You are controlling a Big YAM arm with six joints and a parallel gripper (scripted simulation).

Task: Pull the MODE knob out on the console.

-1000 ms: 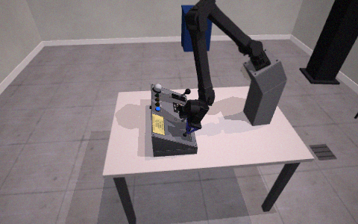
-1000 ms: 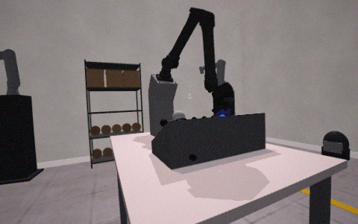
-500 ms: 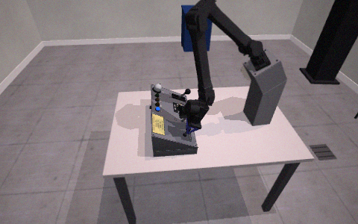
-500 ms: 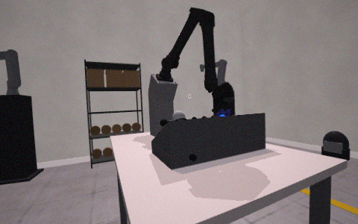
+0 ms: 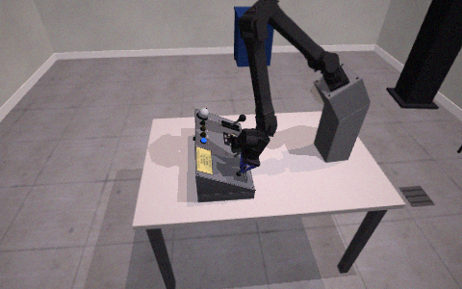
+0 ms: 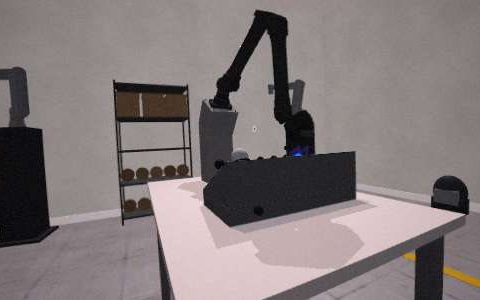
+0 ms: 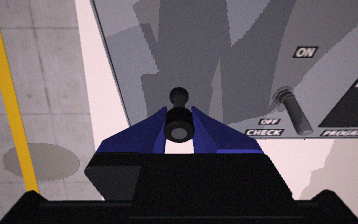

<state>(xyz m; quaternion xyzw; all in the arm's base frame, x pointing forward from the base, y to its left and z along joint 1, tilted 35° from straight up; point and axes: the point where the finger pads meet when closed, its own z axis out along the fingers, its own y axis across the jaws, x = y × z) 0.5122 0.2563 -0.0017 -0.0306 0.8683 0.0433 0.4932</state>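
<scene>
Right now the mode knob is right at my hand. Round my hand: check toggle (120 mm to the right, 20 mm below, 20 mm ahead); black lever (360 mm to the right, 30 mm ahead); program dial (240 mm to the right, 50 mm ahead, 10 mm below).
</scene>
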